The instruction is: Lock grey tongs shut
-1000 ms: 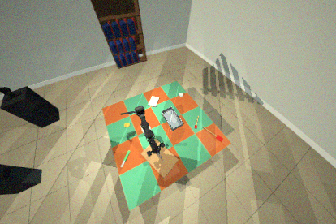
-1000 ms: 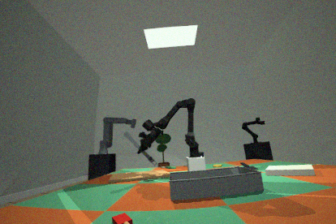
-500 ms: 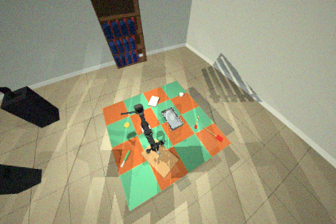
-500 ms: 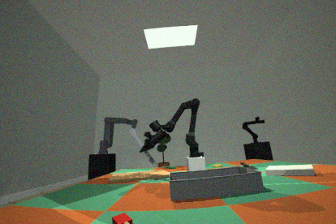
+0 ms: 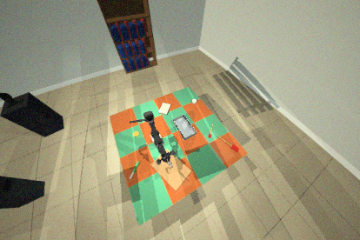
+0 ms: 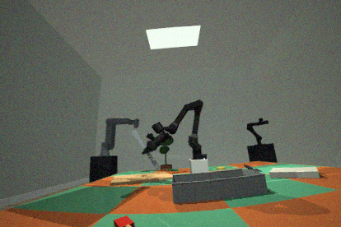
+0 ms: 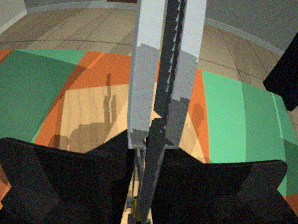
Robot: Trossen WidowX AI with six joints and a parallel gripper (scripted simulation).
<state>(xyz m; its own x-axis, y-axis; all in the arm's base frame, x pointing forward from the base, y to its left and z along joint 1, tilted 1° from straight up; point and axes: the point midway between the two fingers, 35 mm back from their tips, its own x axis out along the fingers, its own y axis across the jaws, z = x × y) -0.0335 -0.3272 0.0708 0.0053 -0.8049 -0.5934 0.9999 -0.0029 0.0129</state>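
Right now the wooden board is 15 cm below my gripper tip. From my gripper tip the other things lie so: grey roasting tin: 40 cm ahead, 32 cm to the left, 13 cm below; then brush: 63 cm ahead, 7 cm to the left, 15 cm below; then green-handled tool: 33 cm behind, 19 cm to the left, 15 cm below.
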